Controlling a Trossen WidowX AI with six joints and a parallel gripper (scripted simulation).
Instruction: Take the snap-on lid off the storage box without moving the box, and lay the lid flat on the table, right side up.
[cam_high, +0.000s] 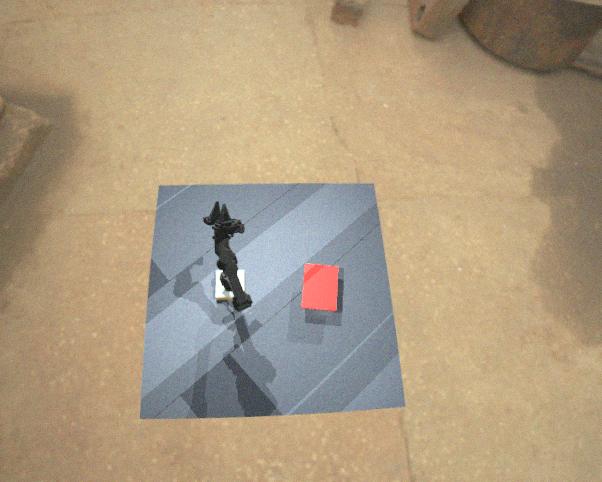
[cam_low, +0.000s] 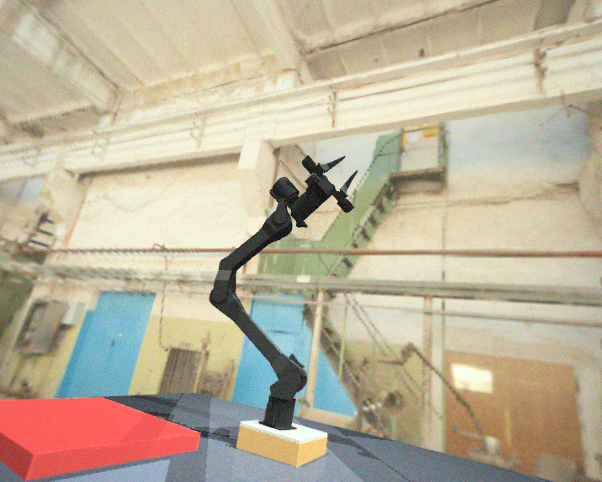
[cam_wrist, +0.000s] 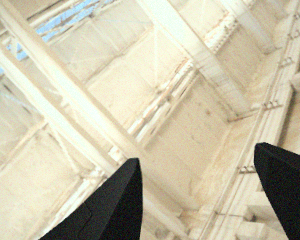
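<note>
Now: the red lid 470 mm ahead of my gripper tip, 70 mm to the right of it and 620 mm below it.
</note>
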